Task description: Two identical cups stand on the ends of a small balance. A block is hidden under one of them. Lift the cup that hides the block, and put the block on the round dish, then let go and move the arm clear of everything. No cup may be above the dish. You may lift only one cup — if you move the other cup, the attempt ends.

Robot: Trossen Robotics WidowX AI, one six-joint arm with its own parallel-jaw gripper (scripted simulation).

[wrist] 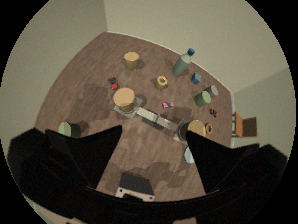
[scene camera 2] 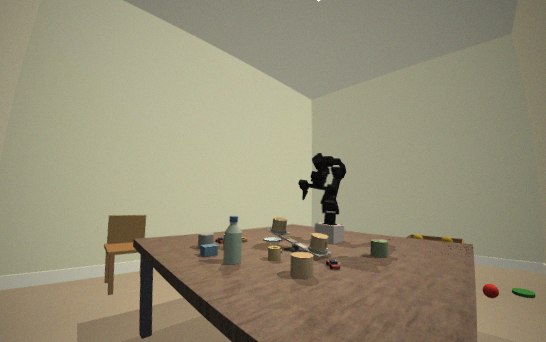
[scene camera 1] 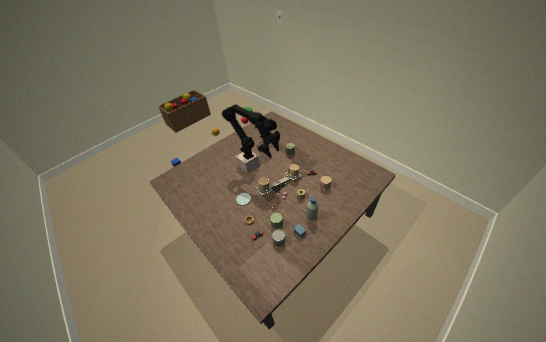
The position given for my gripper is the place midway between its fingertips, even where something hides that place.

My gripper (wrist: 154,131) is open, holding nothing. Also in view: a bottle (scene camera 2: 232,255).
